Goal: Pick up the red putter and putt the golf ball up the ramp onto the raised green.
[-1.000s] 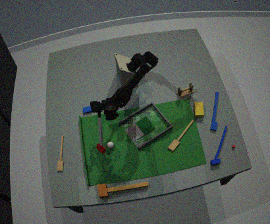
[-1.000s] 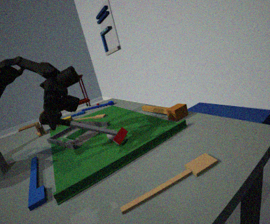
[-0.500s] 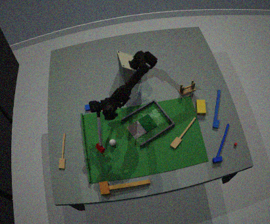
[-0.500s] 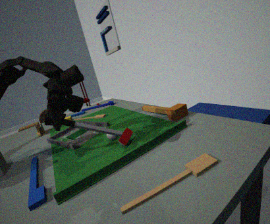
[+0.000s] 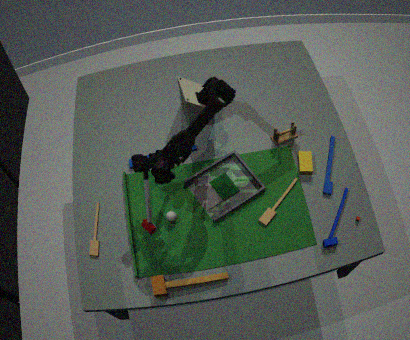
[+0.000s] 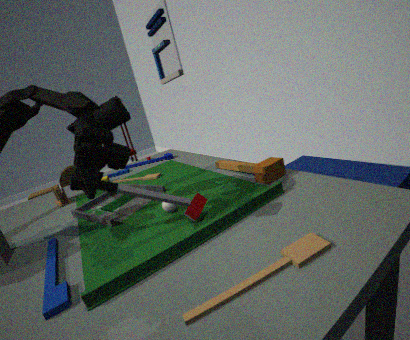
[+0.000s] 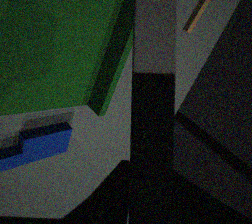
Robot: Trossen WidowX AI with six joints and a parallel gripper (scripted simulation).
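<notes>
My gripper tip is 11 cm short of the red putter and 5 cm above it. Round my gripper tip: green mat 25 cm to the left, 18 cm ahead, 15 cm below; white golf ball 17 cm ahead, 12 cm below, 7 cm to the left; small wooden gate 63 cm to the left, 11 cm below, 9 cm behind.
</notes>
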